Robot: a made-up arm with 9 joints. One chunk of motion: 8 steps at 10 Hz.
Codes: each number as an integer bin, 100 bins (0 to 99) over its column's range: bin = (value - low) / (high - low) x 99, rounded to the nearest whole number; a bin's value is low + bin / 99 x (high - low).
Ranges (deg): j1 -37..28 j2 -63..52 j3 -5..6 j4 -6..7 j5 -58..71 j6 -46..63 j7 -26..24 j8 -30..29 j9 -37..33
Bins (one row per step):
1: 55 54 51 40 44 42 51 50 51
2: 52 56 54 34 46 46 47 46 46
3: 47 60 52 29 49 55 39 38 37
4: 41 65 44 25 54 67 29 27 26
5: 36 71 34 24 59 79 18 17 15
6: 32 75 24 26 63 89 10 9 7
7: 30 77 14 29 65 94 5 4 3
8: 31 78 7 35 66 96 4 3 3
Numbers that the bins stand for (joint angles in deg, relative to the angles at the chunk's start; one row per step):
1: -0.89 -0.27 0.67 -0.75 -0.67 0.24 -0.24 -0.20 -0.94
2: -2.86 2.05 1.00 -1.54 1.94 4.65 -2.26 -2.59 -4.47
3: -6.14 6.70 0.78 -2.19 5.85 14.56 -6.30 -7.35 -10.84
4: -10.08 12.51 -0.11 -2.72 12.36 27.77 -11.35 -13.91 -18.62
5: -13.36 19.47 -1.22 -2.85 18.88 40.98 -16.91 -19.87 -26.39
6: -15.99 24.12 -2.33 -2.59 24.09 51.99 -20.95 -24.64 -32.05
7: -17.30 26.44 -3.44 -2.19 26.70 57.49 -23.47 -27.62 -34.88
8: -16.65 27.61 -4.22 -1.40 28.00 59.70 -23.98 -28.21 -34.88

